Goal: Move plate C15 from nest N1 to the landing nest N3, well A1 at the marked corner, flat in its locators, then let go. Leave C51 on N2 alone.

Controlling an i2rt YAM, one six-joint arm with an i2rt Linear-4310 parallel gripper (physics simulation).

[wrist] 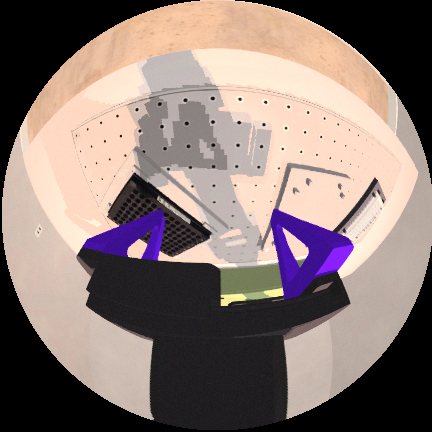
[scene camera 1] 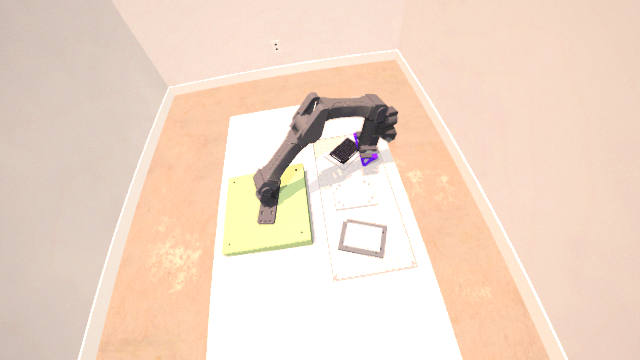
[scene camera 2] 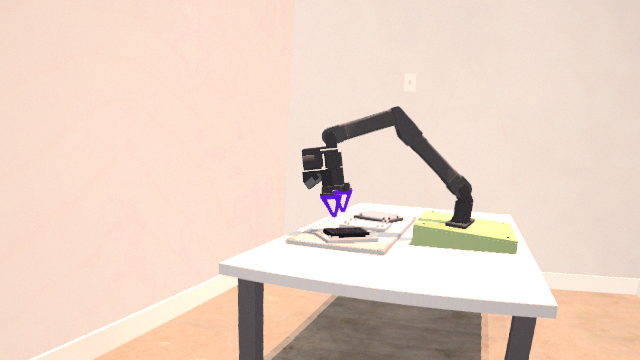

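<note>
A black well plate (scene camera 1: 344,150) (scene camera 2: 346,232) (wrist: 132,205), which I take to be C15, lies on a pale nest (scene camera 1: 331,159) (scene camera 2: 367,239) at one end of the board. Its label is too small to read. My gripper (scene camera 1: 362,150) (scene camera 2: 339,213) (wrist: 217,214) is open and empty, raised above the board beside this plate. In the wrist view the left finger overlaps part of the plate. The middle nest (scene camera 1: 356,206) (scene camera 2: 367,226) (wrist: 320,200) holds no plate and shows small locators. A white plate (scene camera 1: 364,236) (scene camera 2: 377,215) (wrist: 362,225), apparently C51, lies inside a dark frame (scene camera 1: 365,223).
The perforated pale board (scene camera 1: 375,272) (wrist: 225,107) carries the nests along the white table (scene camera 1: 270,300) (scene camera 2: 400,275). A yellow-green block (scene camera 1: 245,225) (scene camera 2: 465,242) bears the arm's base. The arm's shadow crosses the board and part of the block.
</note>
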